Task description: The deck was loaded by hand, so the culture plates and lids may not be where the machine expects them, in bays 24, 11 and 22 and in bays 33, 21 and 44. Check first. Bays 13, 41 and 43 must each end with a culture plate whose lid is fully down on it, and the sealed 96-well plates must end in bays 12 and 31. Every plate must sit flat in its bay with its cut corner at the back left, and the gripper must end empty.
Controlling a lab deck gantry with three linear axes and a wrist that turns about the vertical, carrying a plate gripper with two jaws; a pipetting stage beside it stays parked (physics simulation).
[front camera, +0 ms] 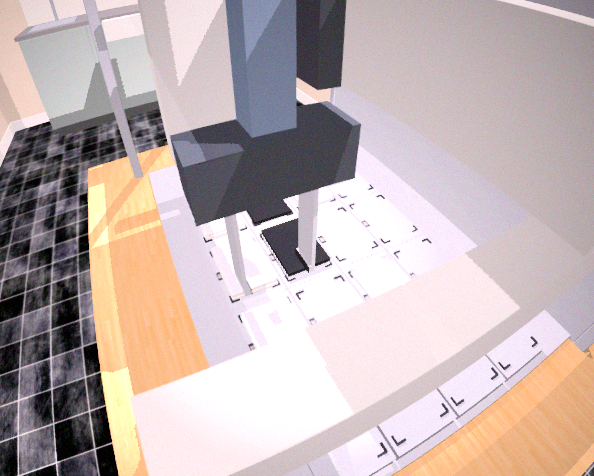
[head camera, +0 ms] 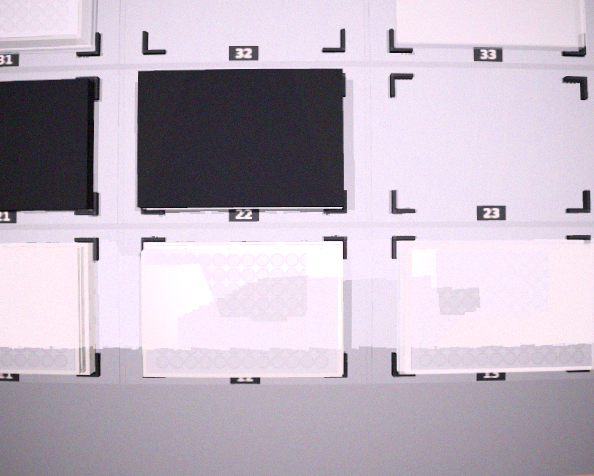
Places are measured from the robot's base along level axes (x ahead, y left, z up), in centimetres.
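Pixels of known places: gripper, between the fingertips: (front camera: 274,273).
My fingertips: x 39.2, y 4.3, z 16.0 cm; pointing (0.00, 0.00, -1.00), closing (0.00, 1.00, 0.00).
For each thing: its middle in the pictures, then the offset to it from my fingertips. "*": a spot on its surface instead.
- flat black piece, middle of its body: (head camera: 240,138) (front camera: 294,244) dz -14.7, dx -16.4, dy +10.7 cm
- bay 12, a spot on its surface: (head camera: 240,330) * dz -14.5, dx -16.4, dy -1.2 cm
- bay 13, a spot on its surface: (head camera: 500,330) * dz -14.5, dx -0.2, dy -1.3 cm
- pale stack, a spot on its surface: (head camera: 35,300) * dz -14.5, dx -29.4, dy +0.7 cm
- welled plate, a spot on its surface: (head camera: 35,17) * dz -14.5, dx -29.6, dy +18.8 cm
- plain white piece, a spot on its surface: (head camera: 490,20) * dz -15.2, dx -0.2, dy +18.7 cm
My gripper (front camera: 278,281) is open with nothing between its two jaws; it hangs over the front-left part of the deck and does not show in the head view. A flat black piece (front camera: 285,245) (head camera: 240,140) lies in bay 22, a thin pale edge under it. Another black piece (front camera: 269,212) (head camera: 42,145) is in bay 21. Pale plates with faint wells sit in bay 12 (head camera: 240,330) and bay 13 (head camera: 500,330). A pale stack (head camera: 35,300) with layered edges is in bay 11. A welled plate (head camera: 35,17) is in bay 31 and a plain white piece (head camera: 490,20) in bay 33. Glare hides cut corners.
A wide pale beam (front camera: 420,325) crosses the front of the deck and hides part of it. The dark pipetting stage (front camera: 320,45) is parked at the back. A grey post (front camera: 117,100) rises at the left. Bays 32 and 23 show bare brackets.
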